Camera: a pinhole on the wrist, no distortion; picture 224 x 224 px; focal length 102.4 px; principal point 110.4 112.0 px. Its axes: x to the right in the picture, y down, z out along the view. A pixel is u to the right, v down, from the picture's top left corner.
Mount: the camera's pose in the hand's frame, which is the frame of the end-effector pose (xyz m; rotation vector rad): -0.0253 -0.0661 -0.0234 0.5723 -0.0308 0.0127
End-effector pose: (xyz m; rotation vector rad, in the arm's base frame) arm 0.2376 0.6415 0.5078 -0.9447 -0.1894 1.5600
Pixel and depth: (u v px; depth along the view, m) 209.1 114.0 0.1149
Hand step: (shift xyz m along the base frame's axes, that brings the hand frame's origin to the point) 0.0504 0.1344 0.0902
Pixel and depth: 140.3 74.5 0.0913
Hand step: 0.0848 0.0490 0.1110
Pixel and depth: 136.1 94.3 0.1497
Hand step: 0.0696 0.0842 0.1571
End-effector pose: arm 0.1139 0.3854 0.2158 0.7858 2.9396 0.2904
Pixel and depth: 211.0 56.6 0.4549
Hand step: -0.5787 -0.1935 -0.3544
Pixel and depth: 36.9 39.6 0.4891
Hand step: 0.0520 -0.6906 -0.2995
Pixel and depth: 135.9 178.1 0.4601
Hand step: -0.0246 0.0650 -0.5319
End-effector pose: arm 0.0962 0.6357 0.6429 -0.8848 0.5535 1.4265
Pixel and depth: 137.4 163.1 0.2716
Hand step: 0.0514 0.2523 0.1534
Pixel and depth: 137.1 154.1 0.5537
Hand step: 0.0807 0.5260 0.2861
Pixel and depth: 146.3 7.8 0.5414
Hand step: 0.7968 0.2727 0.1086
